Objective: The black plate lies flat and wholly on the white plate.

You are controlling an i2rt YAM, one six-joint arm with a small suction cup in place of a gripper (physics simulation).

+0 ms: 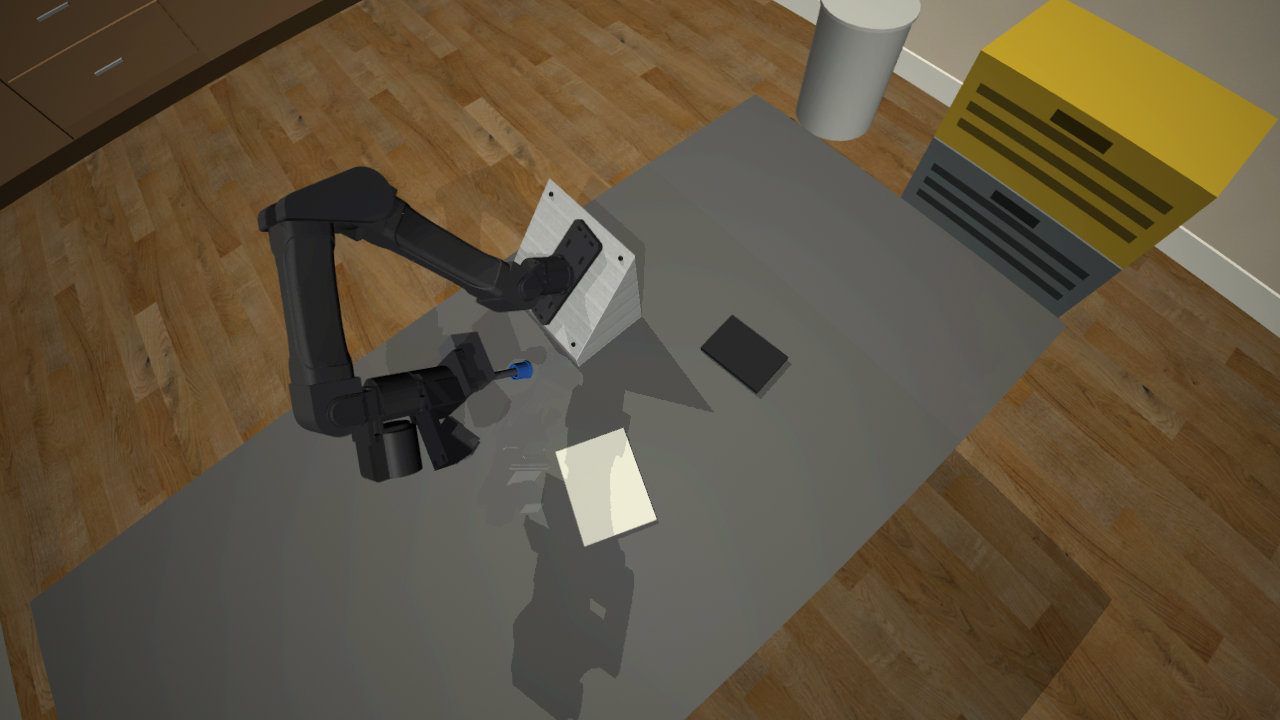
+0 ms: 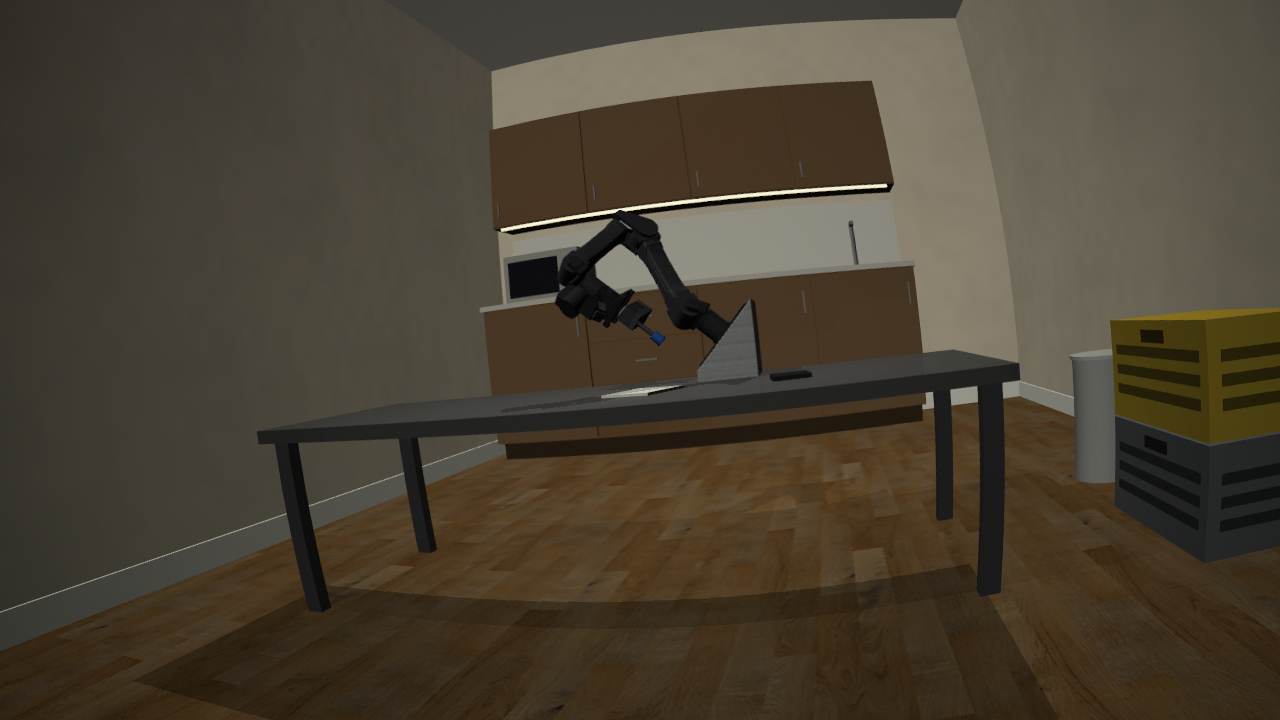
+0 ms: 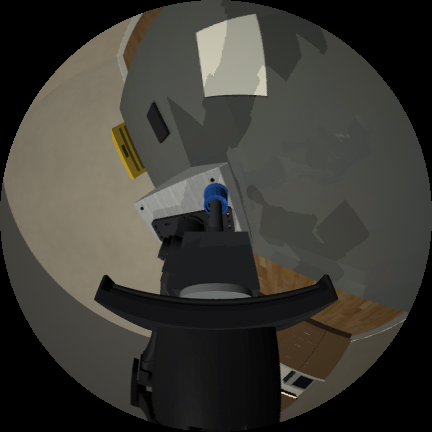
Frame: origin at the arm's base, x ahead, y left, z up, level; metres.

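Where they show: hand, its tool point: (image 1: 526, 369) (image 2: 661, 341) (image 3: 215, 193); arm's base, origin of its link: (image 1: 563, 274) (image 2: 726, 336) (image 3: 191, 224).
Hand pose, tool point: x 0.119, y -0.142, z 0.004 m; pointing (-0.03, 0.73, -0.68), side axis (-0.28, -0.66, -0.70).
Observation:
Each offset is from my tool point to the top centre of the thing. Level surfaces: height alone.
The black plate {dx +0.155, dy +0.334, dz -0.100 m} (image 1: 744, 353) (image 2: 790, 375) (image 3: 158, 122) lies flat on the grey table, apart from the white plate. The white plate {dx +0.202, dy +0.000, dz -0.104 m} (image 1: 606, 486) (image 2: 640, 392) (image 3: 233, 57) lies flat on the table, partly in the arm's shadow, and its top is bare. My gripper, a small blue suction cup (image 1: 520, 369) (image 2: 657, 338) (image 3: 216, 198), hangs in the air above the table, on the arm's side of both plates. It touches neither plate and holds nothing, so it is open.
A slanted grey metal mount (image 1: 612, 315) (image 2: 737, 353) (image 3: 172, 192) carries the arm's base and stands on the table {dz -0.112 m} (image 1: 295, 573) (image 2: 465, 419). Beyond the table stand a light grey bin (image 1: 850, 76) (image 2: 1093, 416) and a yellow crate (image 1: 1118, 89) (image 2: 1163, 315) on a grey crate (image 1: 966, 192) (image 2: 1239, 514).

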